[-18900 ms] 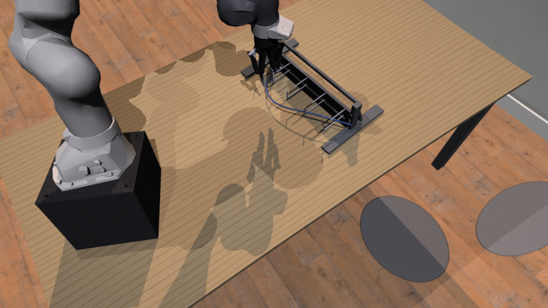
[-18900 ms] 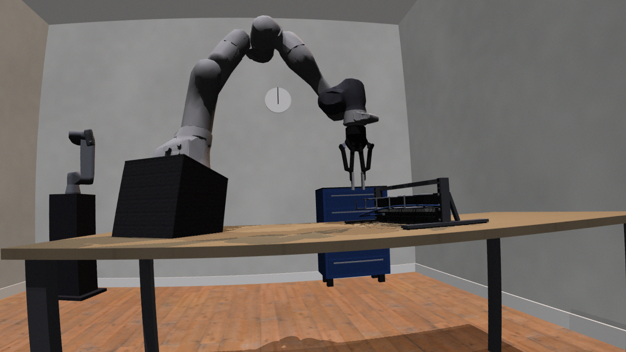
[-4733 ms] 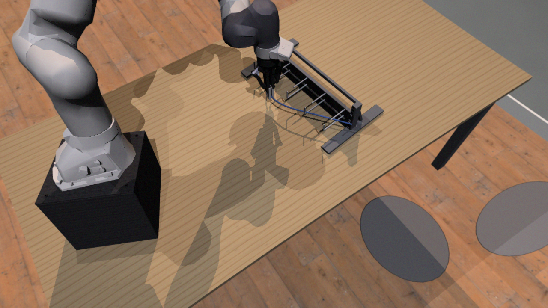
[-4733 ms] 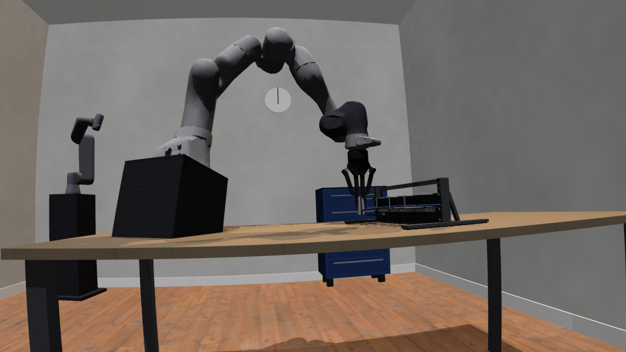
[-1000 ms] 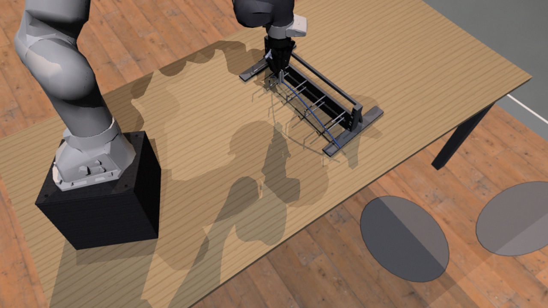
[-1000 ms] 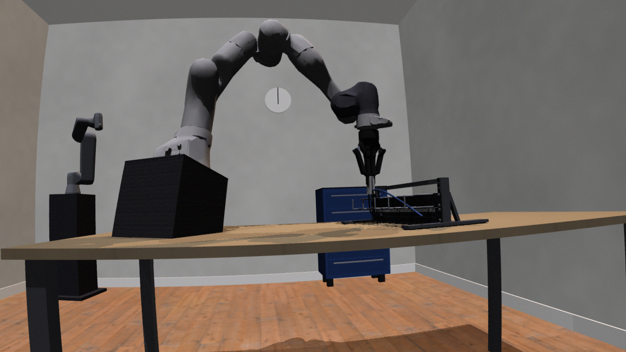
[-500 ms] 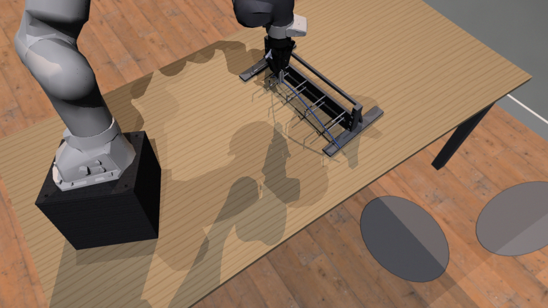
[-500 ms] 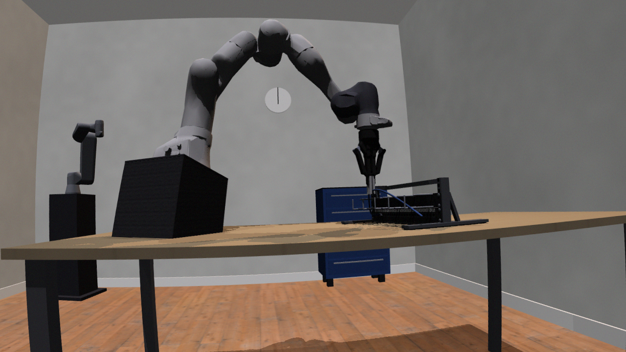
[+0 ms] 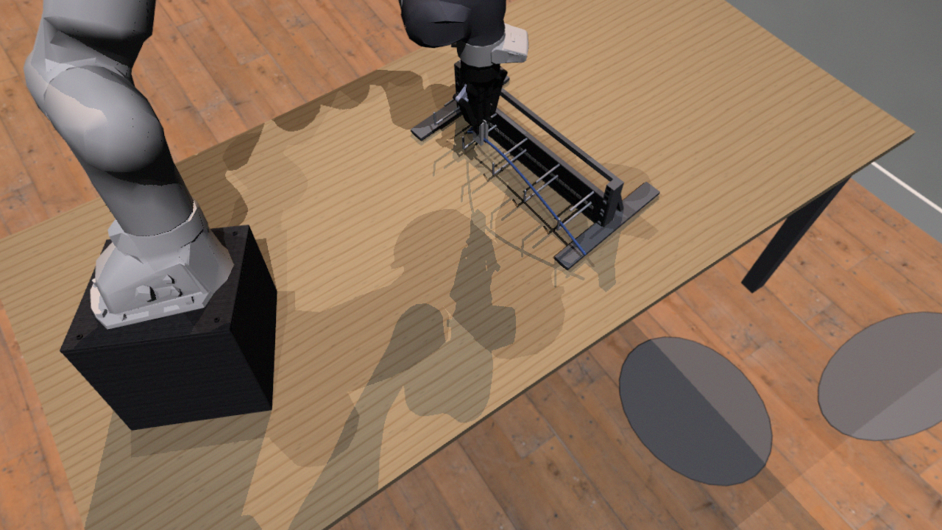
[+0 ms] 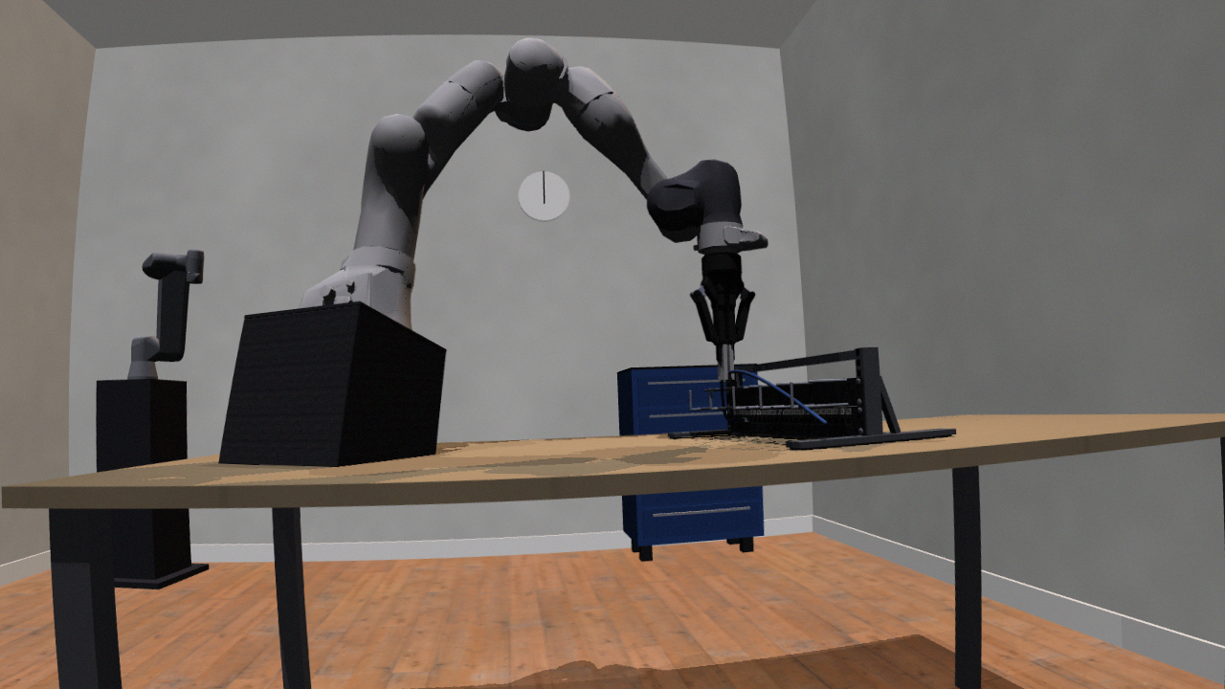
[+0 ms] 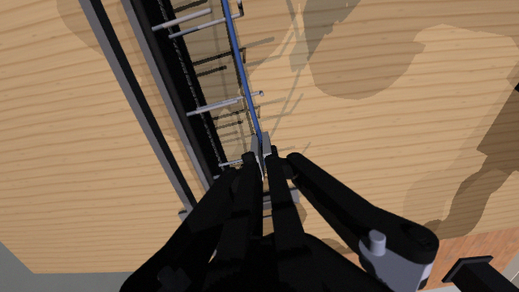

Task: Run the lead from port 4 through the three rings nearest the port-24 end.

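The rack is 110 mm ahead of my hand, 80 mm below it and 30 mm to the right of it.
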